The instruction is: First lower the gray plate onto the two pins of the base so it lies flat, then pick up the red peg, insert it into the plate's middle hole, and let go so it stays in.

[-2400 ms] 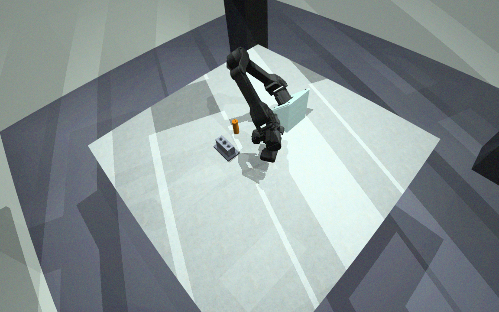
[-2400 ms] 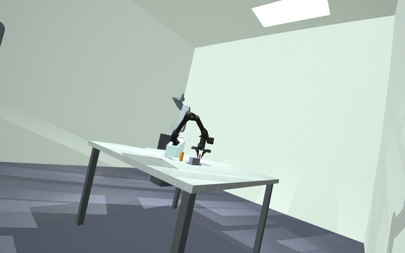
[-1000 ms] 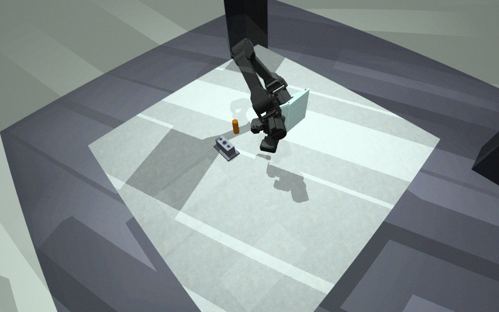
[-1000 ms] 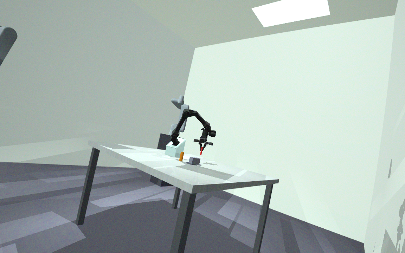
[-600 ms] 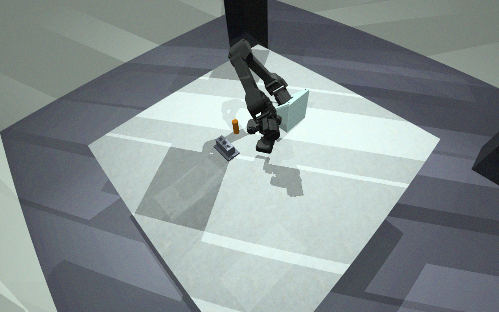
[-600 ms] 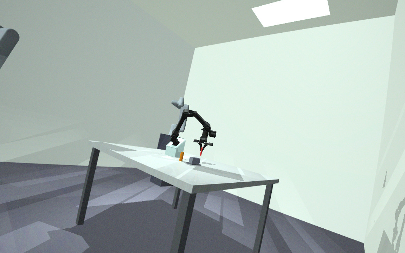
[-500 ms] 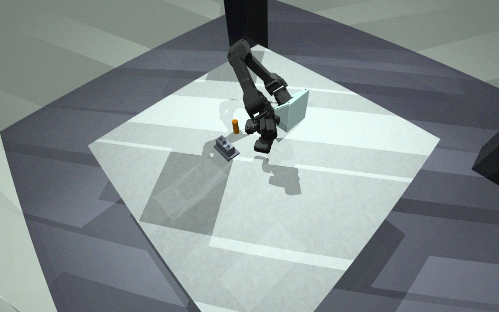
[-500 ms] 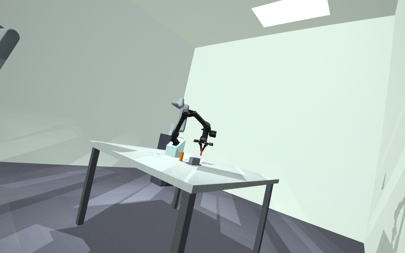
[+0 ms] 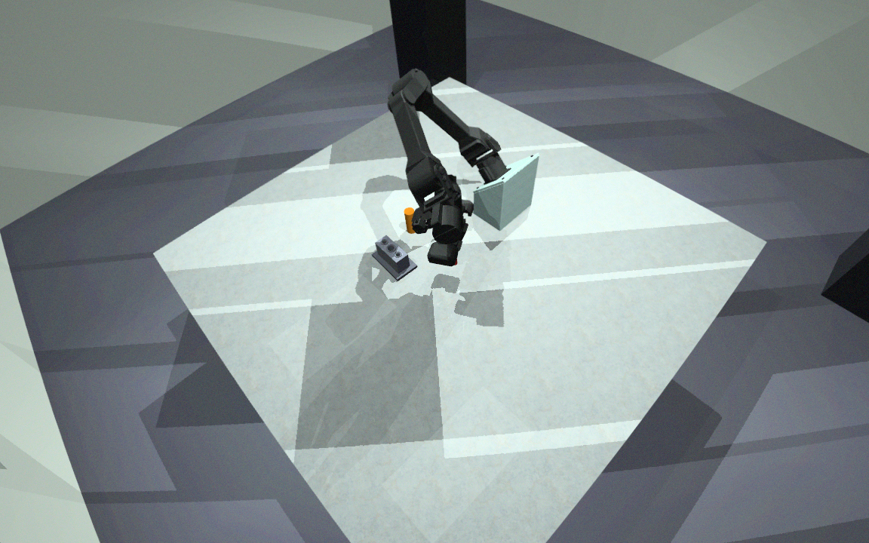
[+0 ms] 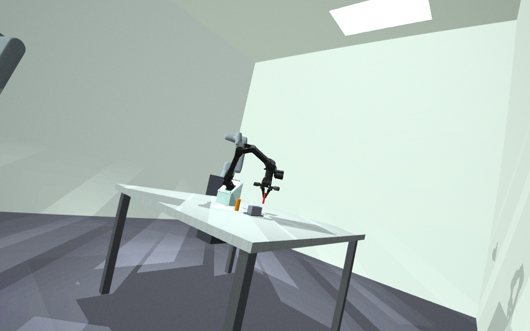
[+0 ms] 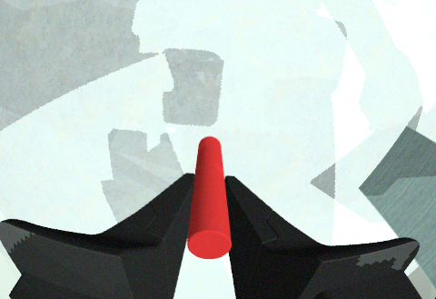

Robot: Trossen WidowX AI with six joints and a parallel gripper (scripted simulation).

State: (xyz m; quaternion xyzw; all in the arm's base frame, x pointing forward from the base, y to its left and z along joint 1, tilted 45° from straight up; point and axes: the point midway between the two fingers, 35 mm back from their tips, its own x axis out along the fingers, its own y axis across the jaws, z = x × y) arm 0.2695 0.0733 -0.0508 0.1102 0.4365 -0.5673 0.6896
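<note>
Right now my gripper tip is 7 cm short of the gray plate, 17 cm to the left of it and 7 cm above it. From my gripper tip the other things lie so: orange cylinder (4 cm behind, 22 cm to the right, 7 cm below); dark base (7 cm ahead, 17 cm to the right, 10 cm below); red peg (right at my gripper tip).
</note>
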